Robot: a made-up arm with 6 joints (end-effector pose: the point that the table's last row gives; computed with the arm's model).
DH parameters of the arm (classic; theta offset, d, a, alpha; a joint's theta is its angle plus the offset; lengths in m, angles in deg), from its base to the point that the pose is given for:
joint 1: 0 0.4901 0 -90
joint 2: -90 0 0.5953 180
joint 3: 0 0 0 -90
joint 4: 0 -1.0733 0 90
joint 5: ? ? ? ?
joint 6: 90 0 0 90
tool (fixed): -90 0 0 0
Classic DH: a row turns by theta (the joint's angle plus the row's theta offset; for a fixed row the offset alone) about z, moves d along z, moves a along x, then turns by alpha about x.
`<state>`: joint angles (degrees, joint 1 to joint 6).
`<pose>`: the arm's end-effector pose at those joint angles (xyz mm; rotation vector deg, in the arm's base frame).
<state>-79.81 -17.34 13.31 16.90 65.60 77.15</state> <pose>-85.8 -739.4 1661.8 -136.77 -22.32 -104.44</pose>
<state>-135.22 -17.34 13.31 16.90 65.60 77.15</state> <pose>-657.4 -349.1 1661.8 119.27 -39.76 88.03</pose>
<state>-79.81 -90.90 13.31 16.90 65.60 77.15</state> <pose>-375.0 869.5 1505.2 85.67 66.12 69.83</pose>
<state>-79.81 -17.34 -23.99 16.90 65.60 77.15</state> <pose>-53.3 -920.2 999.0 -115.38 10.70 -85.61</pose>
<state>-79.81 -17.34 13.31 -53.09 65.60 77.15</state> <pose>15.2 -848.3 1450.7 -48.97 -48.94 -137.12</pose>
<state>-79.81 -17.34 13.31 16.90 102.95 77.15</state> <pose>-85.8 -739.4 1661.8 123.62 61.35 87.71</pose>
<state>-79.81 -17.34 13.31 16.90 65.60 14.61</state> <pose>-85.8 -739.4 1661.8 -90.86 -59.56 -63.13</pose>
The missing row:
joint 5: 0 0.225 0 -90
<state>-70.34 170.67 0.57 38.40 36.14 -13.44</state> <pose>-481.2 822.8 -419.5 88.39 96.15 -4.22</pose>
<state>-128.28 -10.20 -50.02 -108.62 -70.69 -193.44</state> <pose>-304.4 -501.7 224.9 -30.25 17.84 -63.24</pose>
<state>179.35 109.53 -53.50 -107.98 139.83 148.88</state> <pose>527.2 -75.4 182.5 72.94 132.65 94.58</pose>
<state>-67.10 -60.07 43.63 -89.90 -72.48 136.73</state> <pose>-215.0 507.9 1883.2 -142.15 -40.09 -12.57</pose>
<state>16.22 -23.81 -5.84 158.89 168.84 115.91</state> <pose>666.9 412.6 1442.9 -1.04 141.31 -48.97</pose>
